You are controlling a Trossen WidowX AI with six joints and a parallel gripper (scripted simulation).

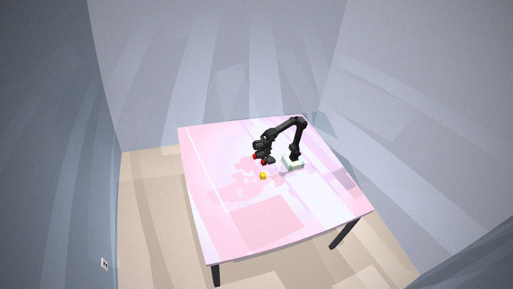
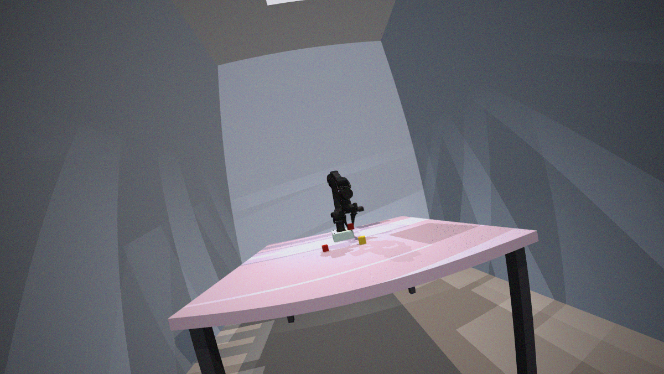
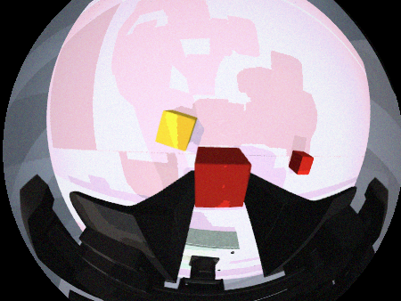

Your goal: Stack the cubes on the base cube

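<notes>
My gripper tip is now 10 mm short of the yellow cube, 50 mm to the right of it and 90 mm above it.
</notes>
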